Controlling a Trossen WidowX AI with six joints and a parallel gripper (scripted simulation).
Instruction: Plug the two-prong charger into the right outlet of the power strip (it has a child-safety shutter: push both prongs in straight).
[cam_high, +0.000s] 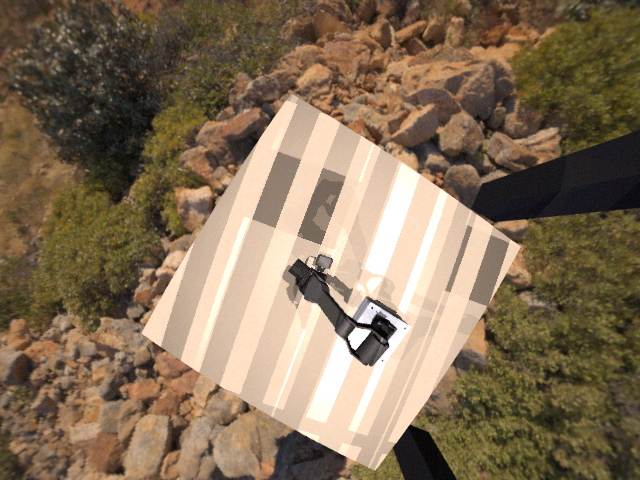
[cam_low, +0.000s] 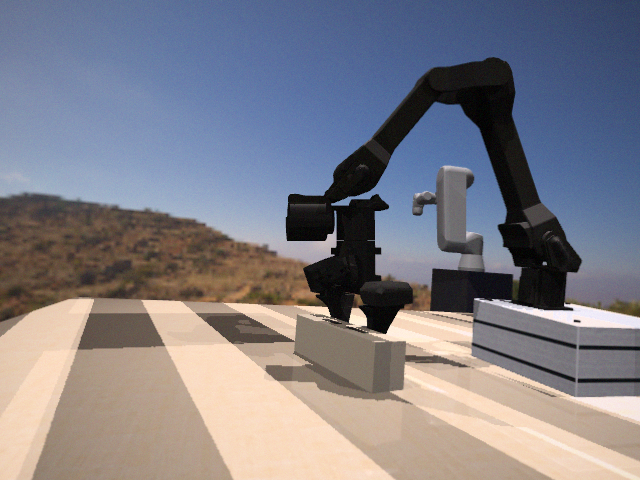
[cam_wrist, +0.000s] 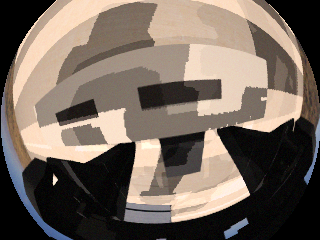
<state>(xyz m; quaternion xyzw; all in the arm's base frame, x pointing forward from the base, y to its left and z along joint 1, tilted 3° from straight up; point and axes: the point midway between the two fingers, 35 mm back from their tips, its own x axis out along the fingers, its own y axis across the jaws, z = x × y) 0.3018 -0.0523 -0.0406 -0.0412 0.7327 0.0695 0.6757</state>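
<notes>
My gripper tip is now 10 mm short of the black two-prong charger and 10 mm below it.
</notes>
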